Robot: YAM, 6 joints.
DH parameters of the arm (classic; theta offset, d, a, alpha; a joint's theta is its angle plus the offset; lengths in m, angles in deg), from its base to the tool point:
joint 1: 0 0.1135 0.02 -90
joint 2: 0 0 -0.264 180
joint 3: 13.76 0 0.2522 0
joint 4: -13.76 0 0.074 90
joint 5: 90 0 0 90
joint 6: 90 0.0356 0 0
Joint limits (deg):
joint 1: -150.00..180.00
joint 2: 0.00..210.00
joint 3: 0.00..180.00
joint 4: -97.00..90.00
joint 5: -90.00..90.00
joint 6: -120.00..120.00
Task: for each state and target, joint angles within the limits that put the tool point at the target. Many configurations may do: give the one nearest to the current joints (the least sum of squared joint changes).
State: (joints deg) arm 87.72 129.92 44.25 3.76 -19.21 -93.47
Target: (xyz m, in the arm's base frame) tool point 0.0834 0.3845 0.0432
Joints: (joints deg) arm 76.17 125.59 60.89 8.96 -17.92 -93.47
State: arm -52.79 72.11 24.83 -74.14 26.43 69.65
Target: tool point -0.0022 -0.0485 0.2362
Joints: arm -68.02 37.70 38.64 -97.00 34.56 69.65
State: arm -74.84 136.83 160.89 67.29 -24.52 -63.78
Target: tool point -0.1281 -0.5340 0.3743
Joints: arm -104.97 154.12 151.43 68.37 -23.53 -63.78
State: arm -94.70 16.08 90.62 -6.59 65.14 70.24
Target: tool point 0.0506 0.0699 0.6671
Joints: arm -141.58 51.49 119.99 5.79 40.94 70.24
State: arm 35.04 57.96 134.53 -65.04 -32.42 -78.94
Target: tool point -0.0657 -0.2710 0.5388
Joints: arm 79.84 33.37 146.00 -65.60 -28.26 -78.94
